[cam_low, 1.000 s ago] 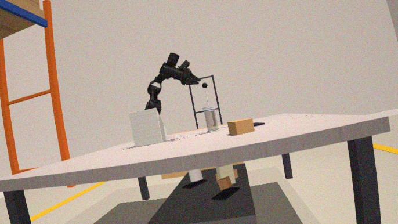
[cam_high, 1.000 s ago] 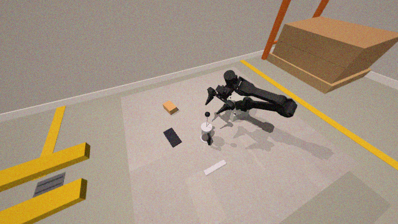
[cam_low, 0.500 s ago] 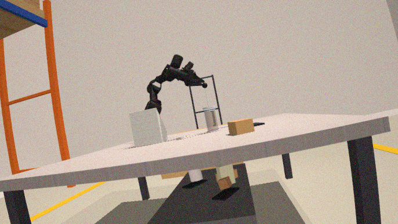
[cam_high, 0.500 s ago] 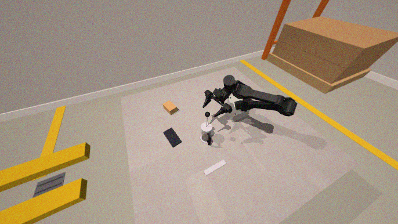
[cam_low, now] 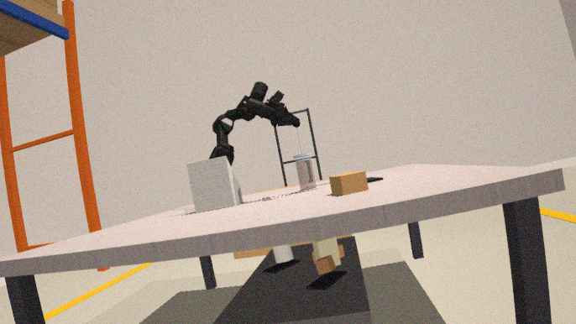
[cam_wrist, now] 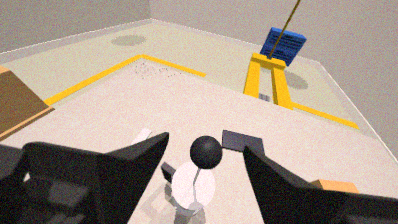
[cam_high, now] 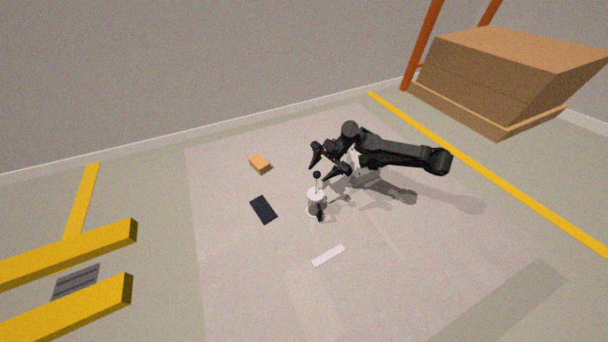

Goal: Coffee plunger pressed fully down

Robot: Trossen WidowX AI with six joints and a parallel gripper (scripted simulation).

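Now: the coffee press 1 cm to the left of my gripper tip and 14 cm below it. Round my gripper tip: white strip: 3 cm ahead, 21 cm to the left, 27 cm below.
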